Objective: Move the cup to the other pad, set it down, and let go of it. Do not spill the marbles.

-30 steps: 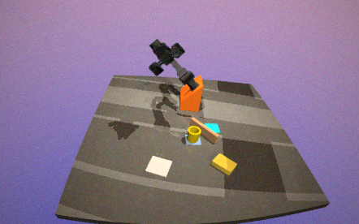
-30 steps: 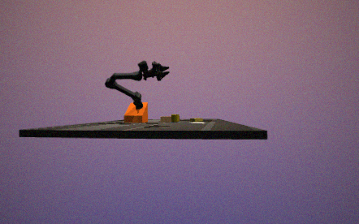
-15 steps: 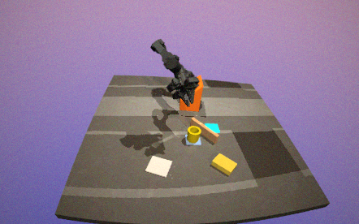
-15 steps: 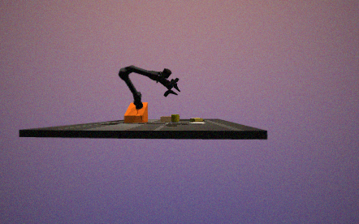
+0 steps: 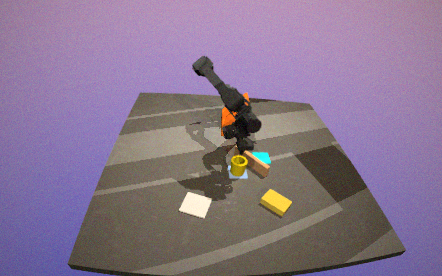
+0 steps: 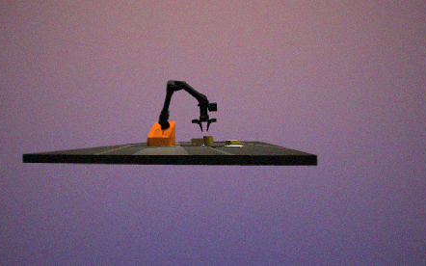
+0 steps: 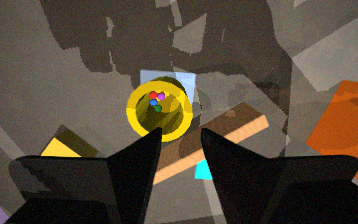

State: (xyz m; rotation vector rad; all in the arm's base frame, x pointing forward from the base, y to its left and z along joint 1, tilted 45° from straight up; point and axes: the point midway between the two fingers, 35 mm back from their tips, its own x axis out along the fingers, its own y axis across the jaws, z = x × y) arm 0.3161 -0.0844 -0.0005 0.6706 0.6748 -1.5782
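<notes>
My gripper tip is now 2 cm short of the yellow cup and 7 cm above it. The rest, counted from my gripper tip: cyan pad (8 cm behind, 14 cm to the left, 11 cm below); then blue pad (2 cm ahead, 11 cm below); then wooden plank (3 cm behind, 7 cm to the left, 8 cm below).
</notes>
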